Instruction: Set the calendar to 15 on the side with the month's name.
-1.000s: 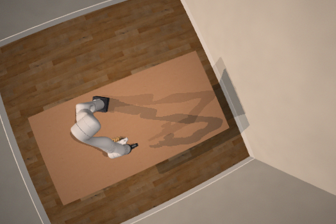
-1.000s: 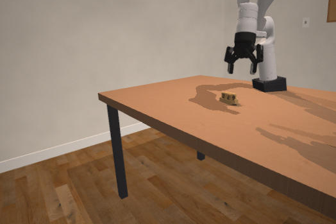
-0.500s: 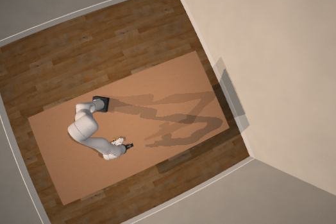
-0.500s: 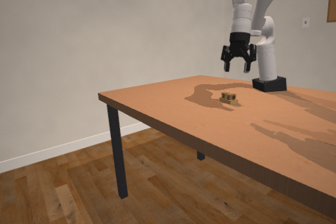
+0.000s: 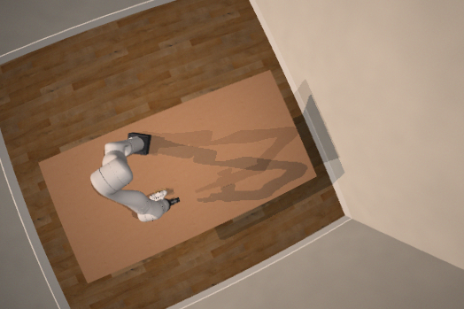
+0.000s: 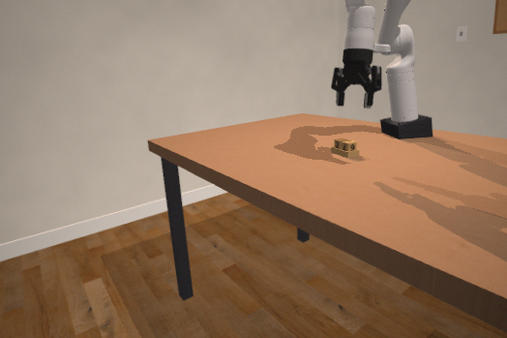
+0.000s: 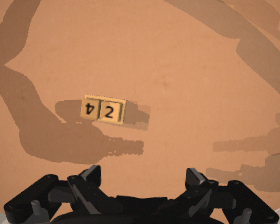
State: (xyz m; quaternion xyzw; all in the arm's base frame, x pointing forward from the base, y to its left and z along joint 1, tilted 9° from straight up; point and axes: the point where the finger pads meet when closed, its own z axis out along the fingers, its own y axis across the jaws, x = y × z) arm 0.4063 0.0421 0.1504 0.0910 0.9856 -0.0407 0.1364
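The wooden calendar tray lies 7 cm behind my hand, 6 cm to the right of it and 15 cm below it.
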